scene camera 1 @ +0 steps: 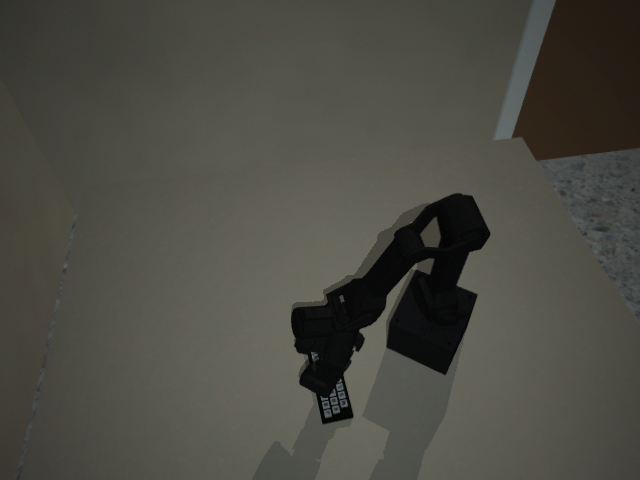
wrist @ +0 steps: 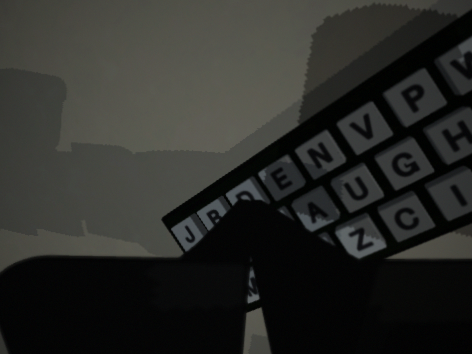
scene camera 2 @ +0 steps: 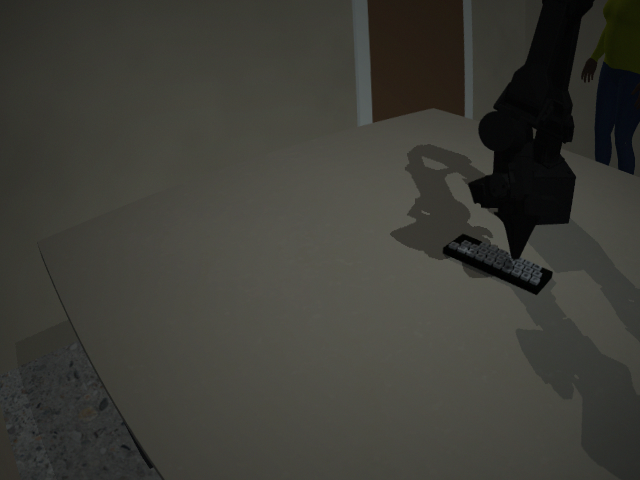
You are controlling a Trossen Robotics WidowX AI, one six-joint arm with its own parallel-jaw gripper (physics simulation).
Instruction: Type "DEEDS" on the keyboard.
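Places are measured from the arm's base along level axes (x ahead, y left, z up), in metres.
Pixels of known places: gripper, fingertip midpoint: (wrist: 248, 211) (scene camera 2: 515, 259); arm's base, origin of the base link: (scene camera 1: 443, 314) (scene camera 2: 545, 157).
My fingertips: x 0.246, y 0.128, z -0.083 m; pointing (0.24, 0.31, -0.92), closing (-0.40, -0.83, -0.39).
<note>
For each thing: its top centre in the pictures, then the offset to it from my fingertips. Level surfaces: height alone.
- black keyboard, middle of its top: (wrist: 368, 183) (scene camera 2: 499, 256) (scene camera 1: 327, 374) 0.007 m back, 0.041 m right, 0.018 m down
- D key, middle of its top: (wrist: 245, 200) 0.000 m ahead, 0.008 m left, 0.018 m down
- E key, middle of its top: (wrist: 280, 179) 0.005 m ahead, 0.010 m right, 0.018 m down
- table, its level: 0.034 m down
- B key, middle of its top: (wrist: 215, 218) 0.004 m back, 0.025 m left, 0.018 m down
- J key, middle of its top: (wrist: 188, 235) 0.008 m back, 0.043 m left, 0.018 m down
The black keyboard (scene camera 1: 334, 401) (scene camera 2: 491, 260) (wrist: 407, 162) with pale letter keys lies flat on the table. My gripper (scene camera 2: 515, 257) (wrist: 248, 211) is shut and empty, pointing down over the keyboard; its tips are hidden behind the arm in scene camera 1. In the wrist view, the tips cover the lower part of the D key (wrist: 242, 191). The E key (wrist: 283, 177) shows just right of it, partly in shadow. The S key does not show in the wrist view. Whether the tips touch a key, I cannot tell.
The arm's dark base (scene camera 1: 431, 325) (scene camera 2: 553, 193) stands on the table (scene camera 1: 180, 310) (scene camera 2: 258, 310), beside the keyboard. The B key (wrist: 214, 215) and J key (wrist: 189, 234) lie left of D. A person (scene camera 2: 620, 77) stands beyond the table. Arm shadows cross the tabletop.
</note>
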